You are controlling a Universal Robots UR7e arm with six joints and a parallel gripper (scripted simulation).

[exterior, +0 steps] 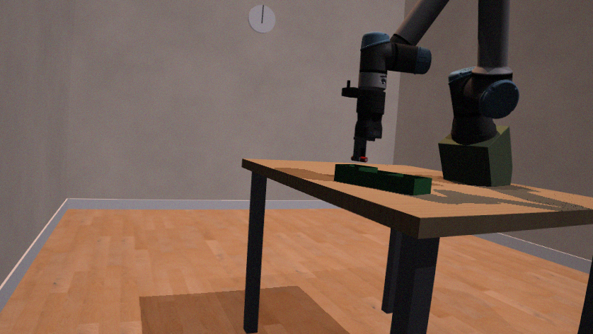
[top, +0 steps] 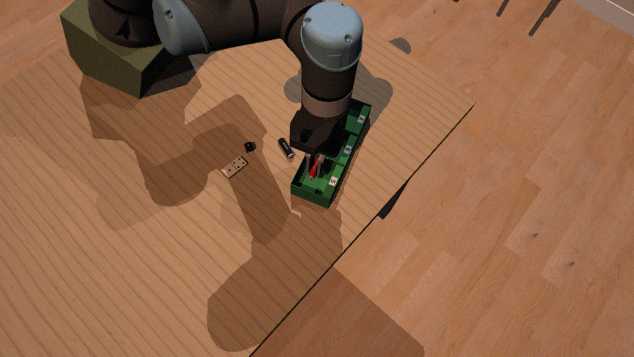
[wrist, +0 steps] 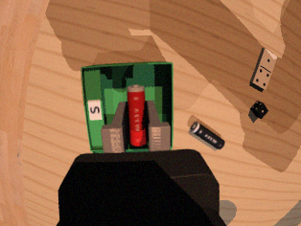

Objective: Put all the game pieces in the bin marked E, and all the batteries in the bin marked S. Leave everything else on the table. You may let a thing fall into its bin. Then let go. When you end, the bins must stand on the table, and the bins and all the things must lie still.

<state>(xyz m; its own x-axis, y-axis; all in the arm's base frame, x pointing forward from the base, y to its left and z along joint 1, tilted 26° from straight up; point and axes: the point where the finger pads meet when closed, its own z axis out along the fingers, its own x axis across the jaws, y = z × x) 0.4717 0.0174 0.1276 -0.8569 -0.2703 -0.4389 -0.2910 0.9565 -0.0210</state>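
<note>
My hand is 10 cm past the black battery, 2 cm to the right of it and 7 cm above it. Also, from my hand: red battery 1 cm below; brass nut 10 cm behind, 10 cm to the left, 7 cm below; green three-compartment bin 2 cm behind, 8 cm to the left, 6 cm below.
</note>
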